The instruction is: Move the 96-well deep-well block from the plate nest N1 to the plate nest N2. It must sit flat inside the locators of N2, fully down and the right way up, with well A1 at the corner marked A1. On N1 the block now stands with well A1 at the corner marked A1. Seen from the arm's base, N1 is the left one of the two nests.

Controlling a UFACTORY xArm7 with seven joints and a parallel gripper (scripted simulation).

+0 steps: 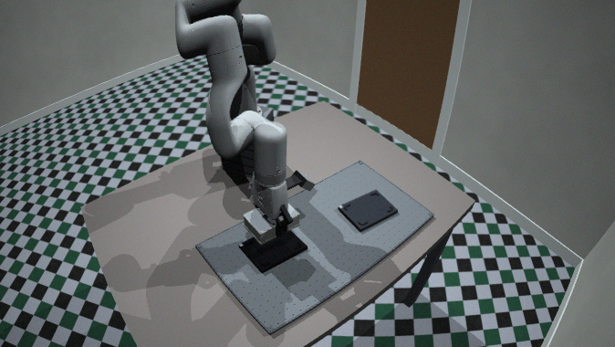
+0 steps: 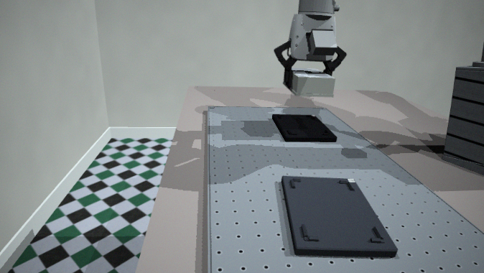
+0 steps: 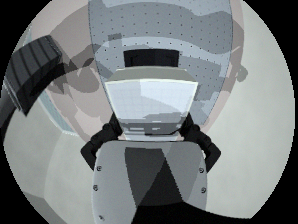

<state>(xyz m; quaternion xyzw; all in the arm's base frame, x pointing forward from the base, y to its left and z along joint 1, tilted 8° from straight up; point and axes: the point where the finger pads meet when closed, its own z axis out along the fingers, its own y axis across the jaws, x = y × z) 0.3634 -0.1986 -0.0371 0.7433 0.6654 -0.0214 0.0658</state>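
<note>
Now: hand right at the 96-well deep-well block. The rest, counted from my hand: plate nest N2 (11 cm below); then white A1 mark (2 cm ahead, 27 cm to the left, 11 cm below); then plate nest N1 (9 cm ahead, 33 cm to the left, 11 cm below).
</note>
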